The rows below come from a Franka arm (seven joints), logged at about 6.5 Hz.
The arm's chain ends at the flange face. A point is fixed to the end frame.
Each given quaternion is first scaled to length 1.
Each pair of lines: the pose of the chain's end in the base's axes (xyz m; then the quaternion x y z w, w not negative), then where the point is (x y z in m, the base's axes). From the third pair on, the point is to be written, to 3 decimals.
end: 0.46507 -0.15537 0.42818 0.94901 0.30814 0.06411 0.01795
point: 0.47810 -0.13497 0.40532
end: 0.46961 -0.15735 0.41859 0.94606 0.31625 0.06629 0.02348
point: 0.48248 -0.13697 0.39562
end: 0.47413 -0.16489 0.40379 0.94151 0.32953 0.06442 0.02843
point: 0.486 -0.144 0.381
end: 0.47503 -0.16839 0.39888 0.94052 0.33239 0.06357 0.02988
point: 0.487 -0.148 0.376
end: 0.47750 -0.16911 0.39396 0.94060 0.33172 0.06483 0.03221
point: 0.490 -0.149 0.371
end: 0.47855 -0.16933 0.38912 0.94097 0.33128 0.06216 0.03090
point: 0.491 -0.149 0.366
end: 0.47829 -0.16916 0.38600 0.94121 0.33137 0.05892 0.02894
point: 0.490 -0.149 0.363
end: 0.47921 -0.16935 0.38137 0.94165 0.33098 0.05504 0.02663
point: 0.491 -0.149 0.358
